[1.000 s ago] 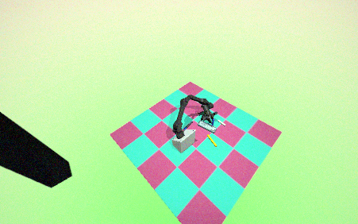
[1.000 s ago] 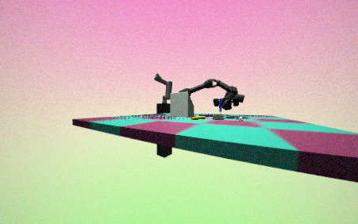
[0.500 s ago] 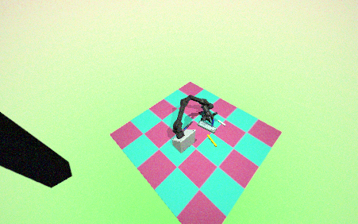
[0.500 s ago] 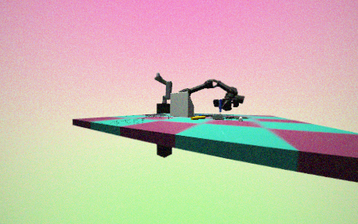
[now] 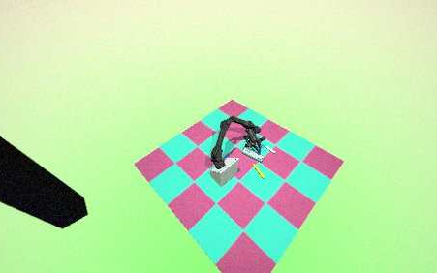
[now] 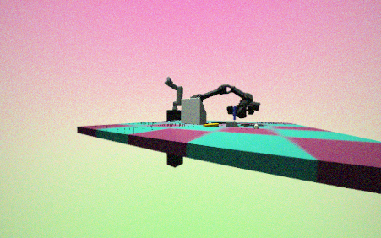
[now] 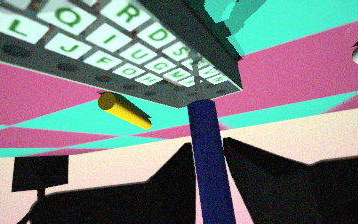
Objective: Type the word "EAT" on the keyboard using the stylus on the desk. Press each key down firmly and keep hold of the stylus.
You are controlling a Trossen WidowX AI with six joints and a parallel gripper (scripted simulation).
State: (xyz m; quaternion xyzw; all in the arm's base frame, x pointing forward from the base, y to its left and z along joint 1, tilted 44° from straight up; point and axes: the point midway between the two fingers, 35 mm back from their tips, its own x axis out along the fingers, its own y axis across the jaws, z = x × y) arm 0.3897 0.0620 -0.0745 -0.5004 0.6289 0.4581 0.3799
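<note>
The white piece is 130 mm ahead of my gripper tip, 60 mm below it and 20 mm to the right of it. Round my gripper tip: yellow rod (120 mm to the right, 110 mm behind, 60 mm below); then blue stylus (10 mm below).
</note>
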